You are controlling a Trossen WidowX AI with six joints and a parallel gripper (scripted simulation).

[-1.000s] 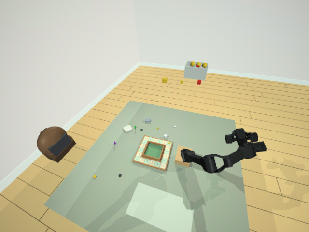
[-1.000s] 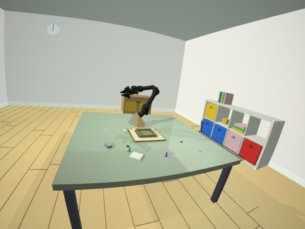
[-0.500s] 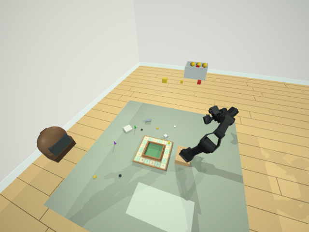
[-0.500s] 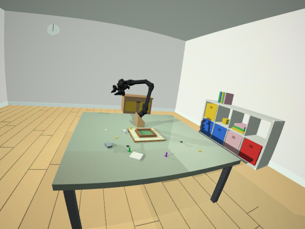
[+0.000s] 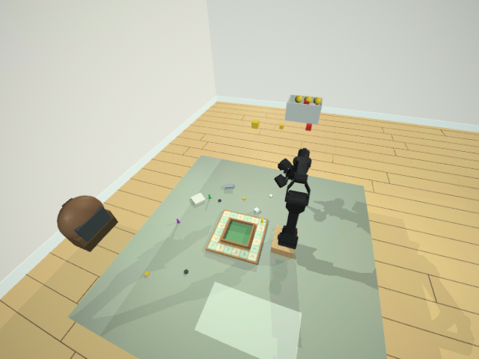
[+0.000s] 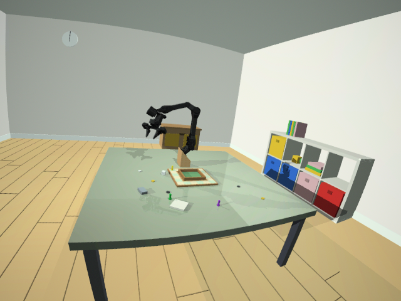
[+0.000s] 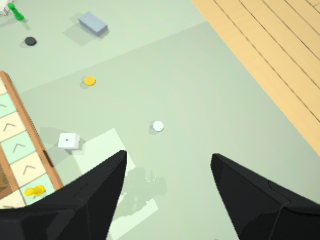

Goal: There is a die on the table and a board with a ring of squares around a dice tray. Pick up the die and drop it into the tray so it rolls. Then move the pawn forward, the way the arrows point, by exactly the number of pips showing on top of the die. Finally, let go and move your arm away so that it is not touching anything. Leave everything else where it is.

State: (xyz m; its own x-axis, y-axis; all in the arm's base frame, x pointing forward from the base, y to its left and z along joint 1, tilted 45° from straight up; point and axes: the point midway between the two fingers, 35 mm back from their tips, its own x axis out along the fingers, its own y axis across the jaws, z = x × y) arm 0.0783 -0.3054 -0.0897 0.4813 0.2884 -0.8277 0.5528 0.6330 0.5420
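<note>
Now: the white die 12 cm ahead of my gripper tip, 10 cm to the left of it and 22 cm below it. The rest, counted from my gripper tip: yellow pawn (7 cm ahead, 17 cm to the left, 20 cm below); then white disc (6 cm ahead, 7 cm to the right, 23 cm below); then green tray (17 cm ahead, 29 cm to the left, 22 cm below).
</note>
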